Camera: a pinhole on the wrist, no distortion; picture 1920 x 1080 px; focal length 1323.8 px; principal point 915.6 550.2 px. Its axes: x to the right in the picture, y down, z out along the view. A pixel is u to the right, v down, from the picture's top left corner.
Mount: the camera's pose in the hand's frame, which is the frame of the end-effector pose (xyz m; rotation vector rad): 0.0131 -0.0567 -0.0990 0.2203 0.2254 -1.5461
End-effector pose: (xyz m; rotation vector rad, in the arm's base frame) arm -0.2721 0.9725 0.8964 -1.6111 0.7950 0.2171
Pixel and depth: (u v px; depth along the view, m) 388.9 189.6 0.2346
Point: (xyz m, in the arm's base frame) -0.2446 1.1329 0.9185
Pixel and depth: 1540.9 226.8 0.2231
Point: -0.1431 1.0660 1.0763
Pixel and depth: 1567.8 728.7 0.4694
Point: 0.1189 1.2082 1.1156
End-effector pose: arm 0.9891 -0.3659 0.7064 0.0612 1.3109 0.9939
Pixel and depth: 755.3 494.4 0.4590
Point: 1.3572 -0.2777 0.7497
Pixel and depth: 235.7 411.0 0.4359
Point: 1.2842 -0.1822 0.8726
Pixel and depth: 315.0 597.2 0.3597
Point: 1.2266 -0.2100 0.7787
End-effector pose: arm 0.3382 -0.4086 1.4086 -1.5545 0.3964 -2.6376
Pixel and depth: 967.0 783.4 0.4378
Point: 0.5829 -0.2975 1.6813
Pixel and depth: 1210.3 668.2 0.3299
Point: 0.5049 -0.2425 1.5918
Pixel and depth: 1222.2 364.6 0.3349
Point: 0.5462 -0.2237 1.5301
